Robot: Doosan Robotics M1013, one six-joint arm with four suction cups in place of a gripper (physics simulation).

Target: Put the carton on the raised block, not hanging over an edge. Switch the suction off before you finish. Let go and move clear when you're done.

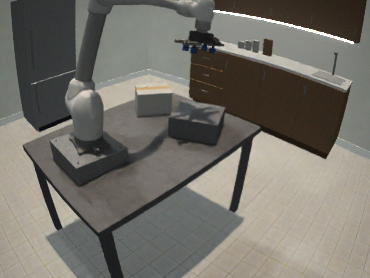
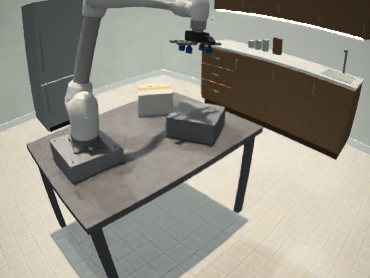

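A white carton with an orange tape strip on its top stands upright on the table, at the back, beside the raised block and not on it. The raised block is a dark grey box on the table, with the arm's shadow across its top. My gripper, four blue suction cups under a dark plate, hangs high above the block, touching nothing. No thing hangs from the cups, so it is open.
The table carries the arm's grey base box at its left. A brown kitchen counter stands behind at the right, and a grey fridge at the back left.
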